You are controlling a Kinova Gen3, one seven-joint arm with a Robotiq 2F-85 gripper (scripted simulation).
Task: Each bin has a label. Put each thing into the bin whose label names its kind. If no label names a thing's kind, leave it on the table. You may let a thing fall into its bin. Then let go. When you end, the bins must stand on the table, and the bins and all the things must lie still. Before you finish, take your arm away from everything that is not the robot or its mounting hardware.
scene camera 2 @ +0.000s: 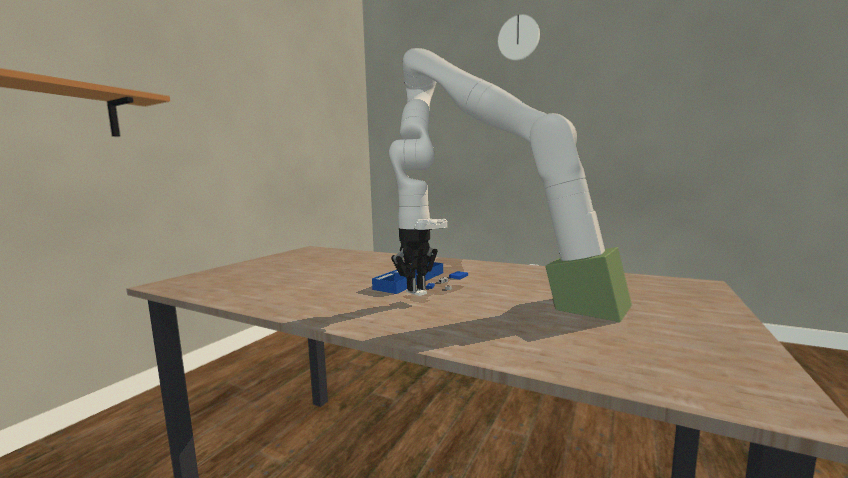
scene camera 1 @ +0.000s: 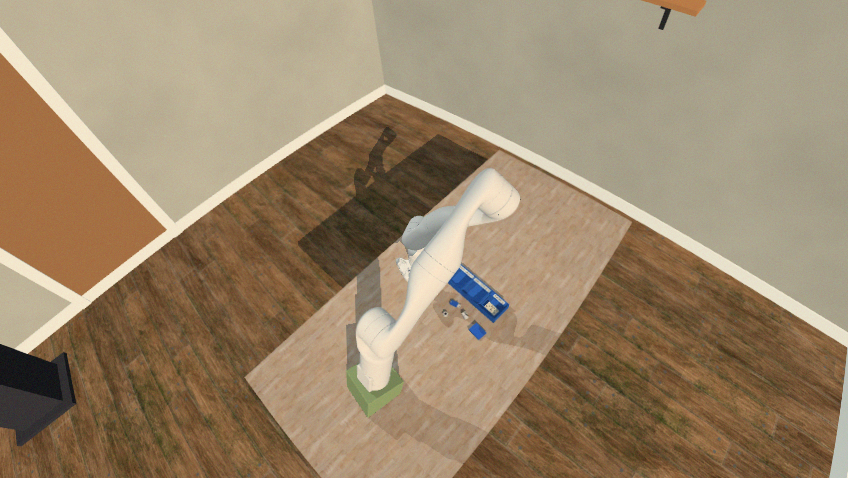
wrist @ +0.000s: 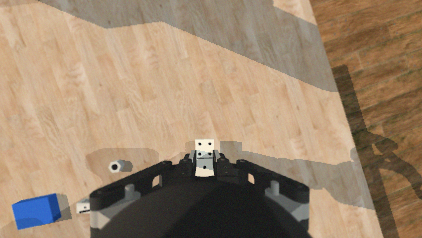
A blue bin shows in scene camera 2 (391,282) and in scene camera 1 (464,282).
